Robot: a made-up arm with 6 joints. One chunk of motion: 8 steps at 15 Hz.
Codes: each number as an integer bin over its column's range. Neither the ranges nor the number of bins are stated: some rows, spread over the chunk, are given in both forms.
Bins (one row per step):
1: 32 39 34 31 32 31
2: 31 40 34 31 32 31
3: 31 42 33 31 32 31
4: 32 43 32 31 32 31
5: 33 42 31 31 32 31
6: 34 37 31 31 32 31
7: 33 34 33 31 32 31
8: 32 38 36 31 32 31
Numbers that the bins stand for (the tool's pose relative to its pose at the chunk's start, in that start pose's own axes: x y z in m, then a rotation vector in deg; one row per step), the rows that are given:
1: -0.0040 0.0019 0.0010 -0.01 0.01 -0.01
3: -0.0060 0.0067 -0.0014 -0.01 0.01 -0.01
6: 0.0002 -0.0013 -0.0062 -0.01 0.01 -0.01
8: -0.0040 0.0003 0.0057 -0.01 0.01 -0.01
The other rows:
2: -0.0060 0.0035 0.0010 -0.01 0.01 -0.01
4: -0.0040 0.0083 -0.0038 -0.01 0.01 -0.01
5: -0.0019 0.0067 -0.0062 -0.01 0.01 -0.01
7: -0.0019 -0.0060 -0.0014 -0.01 0.01 -0.01

